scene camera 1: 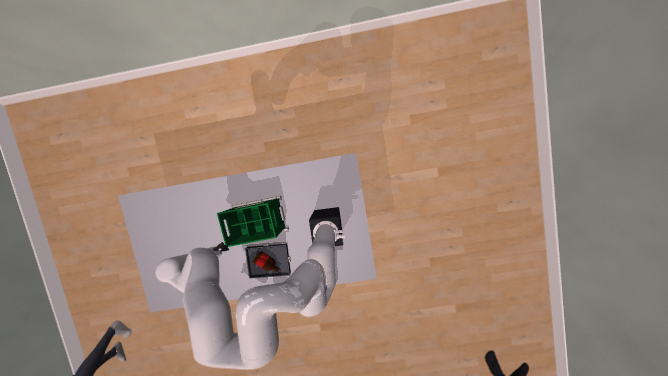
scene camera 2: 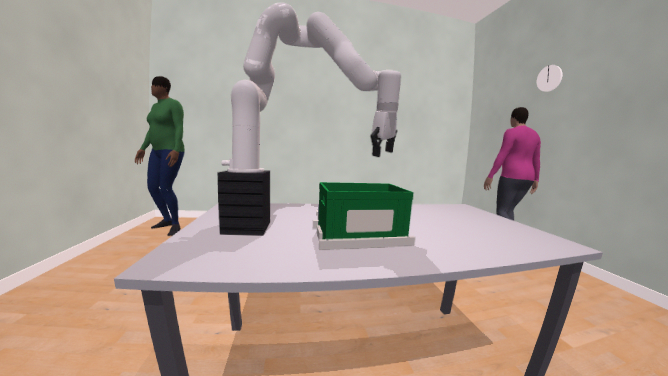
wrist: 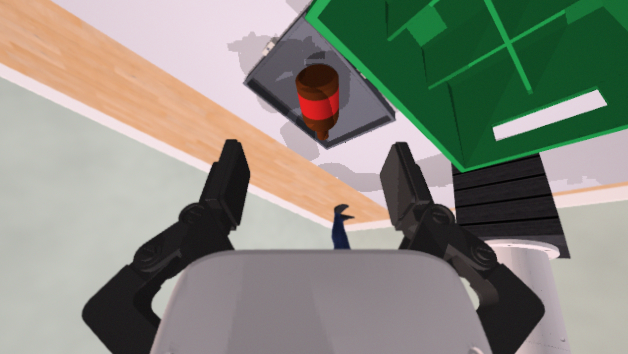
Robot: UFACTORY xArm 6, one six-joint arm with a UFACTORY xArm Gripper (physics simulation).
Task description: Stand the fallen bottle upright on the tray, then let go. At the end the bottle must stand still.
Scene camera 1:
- green crate: 259,221
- dark grey tray: 279,252
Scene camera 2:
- my gripper: 382,154
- green crate: 346,210
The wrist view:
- my gripper: 316,157
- green crate: 455,77
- dark grey tray: 362,108
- brown bottle: 317,85
